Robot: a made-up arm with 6 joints. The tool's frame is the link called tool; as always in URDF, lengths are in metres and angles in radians.
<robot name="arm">
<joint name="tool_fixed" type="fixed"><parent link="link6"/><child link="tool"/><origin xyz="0 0 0"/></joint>
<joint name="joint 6" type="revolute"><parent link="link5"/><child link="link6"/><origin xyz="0 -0.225 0"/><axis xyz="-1 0 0"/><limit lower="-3.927" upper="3.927"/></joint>
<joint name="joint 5" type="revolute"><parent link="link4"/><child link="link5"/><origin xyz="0.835 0 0"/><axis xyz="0 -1 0"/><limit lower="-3.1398" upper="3.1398"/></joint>
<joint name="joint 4" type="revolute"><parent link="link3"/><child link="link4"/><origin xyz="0 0 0"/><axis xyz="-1 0 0"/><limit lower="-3.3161" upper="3.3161"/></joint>
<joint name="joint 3" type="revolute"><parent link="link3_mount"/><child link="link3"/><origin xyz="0 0 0.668"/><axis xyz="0 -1 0"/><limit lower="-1.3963" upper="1.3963"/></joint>
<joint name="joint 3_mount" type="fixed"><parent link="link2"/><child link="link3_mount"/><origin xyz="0 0 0.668"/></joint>
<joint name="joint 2" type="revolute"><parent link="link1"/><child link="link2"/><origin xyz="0 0 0"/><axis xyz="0 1 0"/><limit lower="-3.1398" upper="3.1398"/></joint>
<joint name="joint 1" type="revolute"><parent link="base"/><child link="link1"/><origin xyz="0 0 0.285"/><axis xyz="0 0 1"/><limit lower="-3.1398" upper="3.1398"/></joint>
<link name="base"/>
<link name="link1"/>
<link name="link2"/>
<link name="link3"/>
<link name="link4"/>
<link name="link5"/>
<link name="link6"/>
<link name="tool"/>
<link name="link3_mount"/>
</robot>
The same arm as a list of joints. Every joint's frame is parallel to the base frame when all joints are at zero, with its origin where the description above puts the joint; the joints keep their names.
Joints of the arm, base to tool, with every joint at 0 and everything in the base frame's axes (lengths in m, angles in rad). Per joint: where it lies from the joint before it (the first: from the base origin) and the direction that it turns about. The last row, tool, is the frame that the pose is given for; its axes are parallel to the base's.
joint 1: axis 0 0 1 origin 0 0 0.285
joint 2: axis 0 1 0 origin 0 0 0
joint 3: axis 0 -1 0 origin 0 0 1.336
joint 4: axis -1 0 0 origin 0 0 0
joint 5: axis 0 -1 0 origin 0.835 0 0
joint 6: axis -1 0 0 origin 0 -0.225 0
tool: origin 0 0 0
Joint limits (rad, base to tool): -3.1398..3.1398 -3.1398..3.1398 -1.3963..1.3963 -3.3161..3.3161 -3.1398..3.1398 -3.927..3.927

